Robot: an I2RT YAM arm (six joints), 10 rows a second.
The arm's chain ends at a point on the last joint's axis. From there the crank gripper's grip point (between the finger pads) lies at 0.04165 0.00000 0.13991 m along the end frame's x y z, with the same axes.
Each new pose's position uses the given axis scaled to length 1; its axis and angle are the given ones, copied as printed.
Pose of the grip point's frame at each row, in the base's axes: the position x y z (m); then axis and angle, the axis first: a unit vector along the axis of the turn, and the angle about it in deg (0 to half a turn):
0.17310, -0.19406, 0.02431, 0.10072, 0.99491, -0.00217, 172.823
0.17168, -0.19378, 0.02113, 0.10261, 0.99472, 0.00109, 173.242
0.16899, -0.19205, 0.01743, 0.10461, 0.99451, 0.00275, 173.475
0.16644, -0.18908, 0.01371, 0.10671, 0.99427, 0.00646, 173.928
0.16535, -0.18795, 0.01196, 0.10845, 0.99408, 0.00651, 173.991
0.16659, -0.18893, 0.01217, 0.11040, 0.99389, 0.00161, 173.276
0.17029, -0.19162, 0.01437, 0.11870, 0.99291, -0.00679, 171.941
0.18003, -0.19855, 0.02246, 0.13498, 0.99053, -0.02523, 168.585
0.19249, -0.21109, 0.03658, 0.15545, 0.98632, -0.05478, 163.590
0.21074, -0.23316, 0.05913, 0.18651, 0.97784, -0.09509, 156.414
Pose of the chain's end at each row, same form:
0.19625, -0.20000, 0.16832, 0.10072, 0.99491, -0.00217, 172.823
0.19576, -0.20087, 0.16493, 0.10261, 0.99472, 0.00109, 173.242
0.19357, -0.19980, 0.16111, 0.10461, 0.99451, 0.00275, 173.475
0.19200, -0.19813, 0.15715, 0.10671, 0.99427, 0.00646, 173.928
0.19104, -0.19715, 0.15537, 0.10845, 0.99408, 0.00651, 173.991
0.19061, -0.19668, 0.15595, 0.11040, 0.99389, 0.00161, 173.276
0.19111, -0.19714, 0.15875, 0.11870, 0.99291, -0.00679, 171.941
0.19287, -0.19871, 0.16787, 0.13498, 0.99053, -0.02523, 168.585
0.19382, -0.20200, 0.18227, 0.15545, 0.98632, -0.05478, 163.590
0.19615, -0.21076, 0.20264, 0.18651, 0.97784, -0.09509, 156.414

